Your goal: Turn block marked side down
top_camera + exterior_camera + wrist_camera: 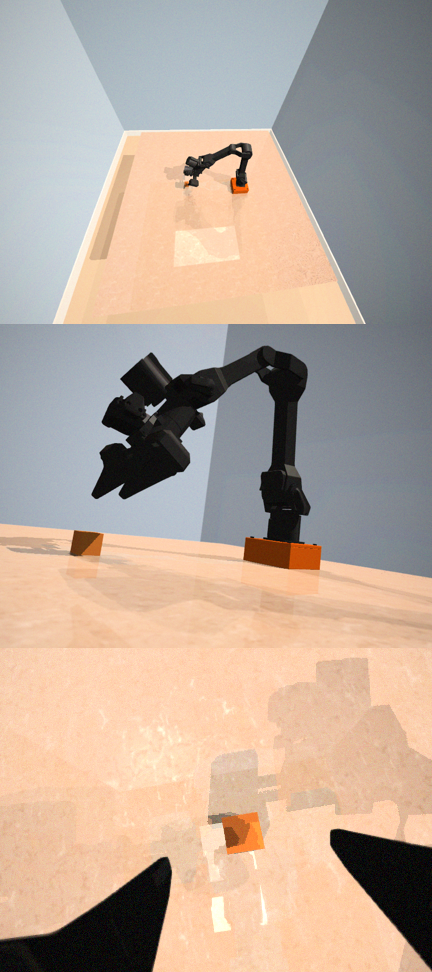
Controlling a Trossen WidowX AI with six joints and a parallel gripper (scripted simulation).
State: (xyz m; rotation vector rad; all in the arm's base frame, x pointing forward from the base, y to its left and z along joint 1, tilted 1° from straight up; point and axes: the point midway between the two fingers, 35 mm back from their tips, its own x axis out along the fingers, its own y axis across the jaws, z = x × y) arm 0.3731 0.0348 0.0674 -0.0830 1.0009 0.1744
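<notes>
Now: gripper tip 70 mm above the block and 10 mm short of it.
</notes>
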